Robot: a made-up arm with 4 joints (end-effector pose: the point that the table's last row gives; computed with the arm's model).
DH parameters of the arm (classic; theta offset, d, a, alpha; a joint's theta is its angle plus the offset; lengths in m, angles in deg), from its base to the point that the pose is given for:
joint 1: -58.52 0 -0.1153 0
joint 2: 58.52 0.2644 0.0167 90
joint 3: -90 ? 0.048 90
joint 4: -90 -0.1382 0.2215 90
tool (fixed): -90 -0.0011 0 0
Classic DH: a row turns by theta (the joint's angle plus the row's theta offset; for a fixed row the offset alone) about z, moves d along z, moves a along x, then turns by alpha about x.
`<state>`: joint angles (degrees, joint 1 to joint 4).
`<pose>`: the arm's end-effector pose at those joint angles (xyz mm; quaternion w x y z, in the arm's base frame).
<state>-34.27 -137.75 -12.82 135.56</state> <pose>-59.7 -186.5 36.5 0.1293 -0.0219 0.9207 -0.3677</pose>
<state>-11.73 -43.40 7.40 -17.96</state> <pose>588.7 361.5 301.3 0.8785 0.1086 -0.1286 -0.4472</pose>
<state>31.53 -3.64 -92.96 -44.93</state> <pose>-282.8 642.9 120.8 0.6844 0.0939 0.7138 -0.1156</pose>
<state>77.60 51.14 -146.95 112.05</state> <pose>-244.9 -450.6 401.0 0.6480 0.5851 -0.0191 -0.4872</pose>
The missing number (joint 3, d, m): -0.4486
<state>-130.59 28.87 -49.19 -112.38</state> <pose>425.6 -313.8 262.6 0.0512 0.6565 -0.4398 -0.6107</pose>
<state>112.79 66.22 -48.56 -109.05</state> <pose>-303.2 -466.9 267.8 0.3394 -0.2322 0.7444 0.5261</pose>
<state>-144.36 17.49 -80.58 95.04</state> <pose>584.0 -121.2 84.1 0.6569 0.1390 0.6985 -0.2475</pose>
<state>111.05 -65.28 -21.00 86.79</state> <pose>-365.3 264.6 -36.5 0.6095 -0.6738 -0.1407 0.3932</pose>
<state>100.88 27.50 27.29 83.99</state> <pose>-617.2 -164.1 89.2 0.4565 -0.1252 -0.6617 0.5815</pose>
